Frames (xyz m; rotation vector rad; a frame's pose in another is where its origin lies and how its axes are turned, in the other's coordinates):
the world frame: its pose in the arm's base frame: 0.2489 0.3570 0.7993 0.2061 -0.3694 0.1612
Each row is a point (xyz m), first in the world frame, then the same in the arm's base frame.
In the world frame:
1: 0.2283 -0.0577 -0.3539
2: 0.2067 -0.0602 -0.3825
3: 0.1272 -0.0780 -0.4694
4: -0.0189 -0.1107 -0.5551
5: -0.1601 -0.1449 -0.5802
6: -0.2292 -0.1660 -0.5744
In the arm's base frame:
1: 0.5906 0.4091 0.5519
2: 0.5810 0.4106 0.5174
3: 0.5409 0.4039 0.4054
4: 0.4420 0.3746 0.2672
5: 0.3272 0.3305 0.1858
6: 0.2657 0.3007 0.1617

